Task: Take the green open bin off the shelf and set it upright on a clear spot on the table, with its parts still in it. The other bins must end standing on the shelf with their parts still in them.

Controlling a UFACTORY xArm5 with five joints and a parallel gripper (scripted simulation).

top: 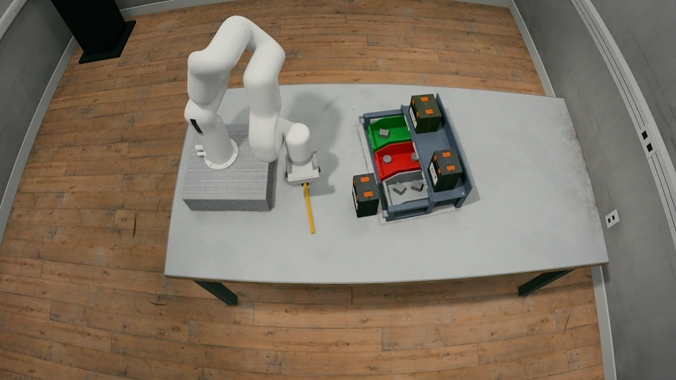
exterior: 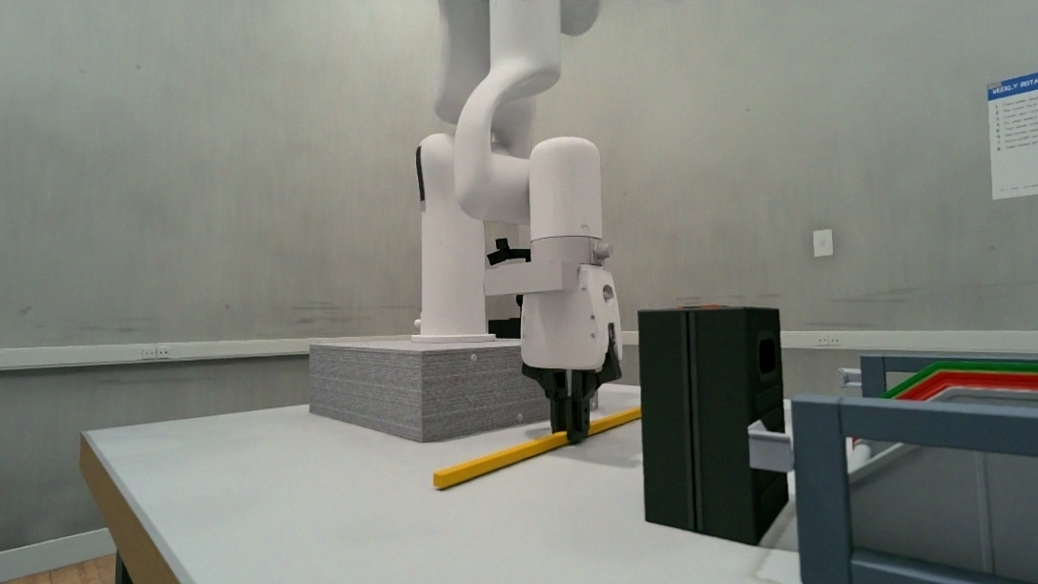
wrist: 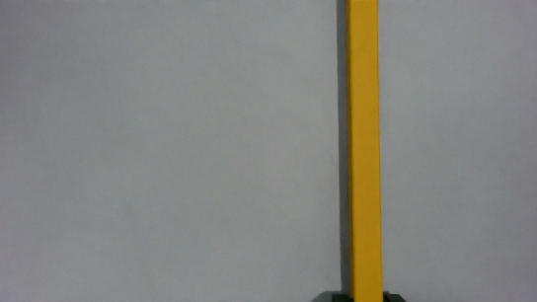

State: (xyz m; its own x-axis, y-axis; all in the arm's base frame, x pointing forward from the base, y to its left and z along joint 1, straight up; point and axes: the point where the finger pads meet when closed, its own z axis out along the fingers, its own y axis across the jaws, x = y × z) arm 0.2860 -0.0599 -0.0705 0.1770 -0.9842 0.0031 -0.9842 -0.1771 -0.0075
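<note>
My gripper is now 2 cm above the yellow bar. Also, from my hand: green open bin (31 cm ahead, 17 cm to the left, 2 cm above); black case (20 cm ahead, 8 cm to the right, 4 cm above); red bin (33 cm ahead, 6 cm to the left, 2 cm above).
</note>
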